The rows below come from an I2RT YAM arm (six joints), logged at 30 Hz.
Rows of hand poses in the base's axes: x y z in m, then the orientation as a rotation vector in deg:
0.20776, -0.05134, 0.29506, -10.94, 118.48, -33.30
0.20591, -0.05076, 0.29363, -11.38, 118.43, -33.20
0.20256, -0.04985, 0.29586, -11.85, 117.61, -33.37
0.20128, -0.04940, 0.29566, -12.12, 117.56, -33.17
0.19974, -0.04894, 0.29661, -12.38, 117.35, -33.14
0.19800, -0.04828, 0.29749, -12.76, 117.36, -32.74
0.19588, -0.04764, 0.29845, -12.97, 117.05, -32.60
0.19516, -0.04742, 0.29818, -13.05, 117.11, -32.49
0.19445, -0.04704, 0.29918, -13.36, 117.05, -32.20
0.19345, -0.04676, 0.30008, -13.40, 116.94, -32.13
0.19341, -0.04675, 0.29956, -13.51, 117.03, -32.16
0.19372, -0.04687, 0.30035, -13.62, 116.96, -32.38
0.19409, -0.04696, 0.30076, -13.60, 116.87, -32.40
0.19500, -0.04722, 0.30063, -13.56, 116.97, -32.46
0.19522, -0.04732, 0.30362, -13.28, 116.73, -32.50
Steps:
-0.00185, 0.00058, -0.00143, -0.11, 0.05, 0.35
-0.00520, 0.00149, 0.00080, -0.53, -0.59, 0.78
-0.00648, 0.00194, 0.00060, -0.50, -0.59, 1.06
-0.00802, 0.00240, 0.00155, -0.61, -0.73, 1.30
-0.00976, 0.00306, 0.00243, -0.48, -0.66, 1.72
-0.01188, 0.00370, 0.00339, -0.51, -0.91, 2.00
-0.01260, 0.00392, 0.00312, -0.45, -0.85, 2.08
-0.01331, 0.00430, 0.00412, -0.38, -0.85, 2.43
-0.01431, 0.00458, 0.00502, -0.36, -0.95, 2.52
-0.01435, 0.00459, 0.00450, -0.41, -0.83, 2.56
-0.01404, 0.00447, 0.00529, -0.62, -0.85, 2.55
-0.01367, 0.00438, 0.00570, -0.64, -0.94, 2.55
-0.01276, 0.00412, 0.00557, -0.65, -0.85, 2.47
-0.01254, 0.00402, 0.00856, -0.61, -1.15, 2.32

